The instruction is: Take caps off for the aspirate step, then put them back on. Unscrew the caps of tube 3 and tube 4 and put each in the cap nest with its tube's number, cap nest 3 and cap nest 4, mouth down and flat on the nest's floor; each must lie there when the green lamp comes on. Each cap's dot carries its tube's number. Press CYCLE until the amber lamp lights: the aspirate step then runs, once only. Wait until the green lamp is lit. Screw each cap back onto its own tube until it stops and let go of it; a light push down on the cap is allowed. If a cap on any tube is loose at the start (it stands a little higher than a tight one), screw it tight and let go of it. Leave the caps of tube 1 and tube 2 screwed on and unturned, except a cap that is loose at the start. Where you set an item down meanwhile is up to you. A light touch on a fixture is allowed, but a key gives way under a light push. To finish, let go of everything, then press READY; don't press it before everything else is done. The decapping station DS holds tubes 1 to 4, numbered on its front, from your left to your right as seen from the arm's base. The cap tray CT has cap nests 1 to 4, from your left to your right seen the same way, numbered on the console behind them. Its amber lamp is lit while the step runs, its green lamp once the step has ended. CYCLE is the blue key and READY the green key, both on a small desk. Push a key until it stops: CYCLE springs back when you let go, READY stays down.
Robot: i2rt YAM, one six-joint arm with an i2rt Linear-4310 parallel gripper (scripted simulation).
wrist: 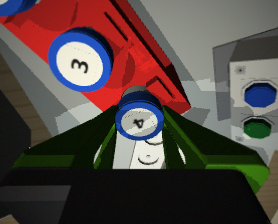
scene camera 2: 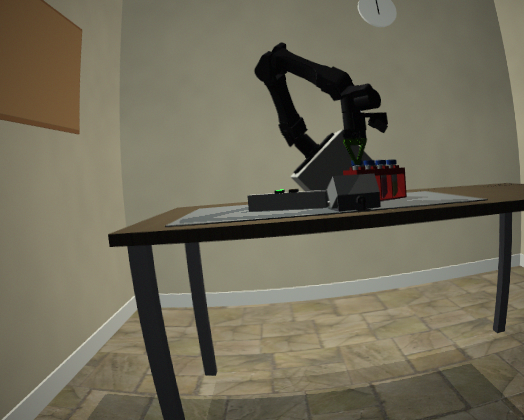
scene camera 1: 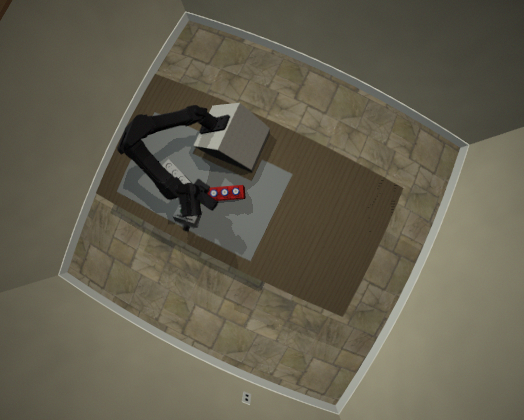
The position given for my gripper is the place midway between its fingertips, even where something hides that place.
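Here is my gripper (scene camera 2: 357,164), and when I look through the wrist view I find my gripper (wrist: 139,112) there as well.
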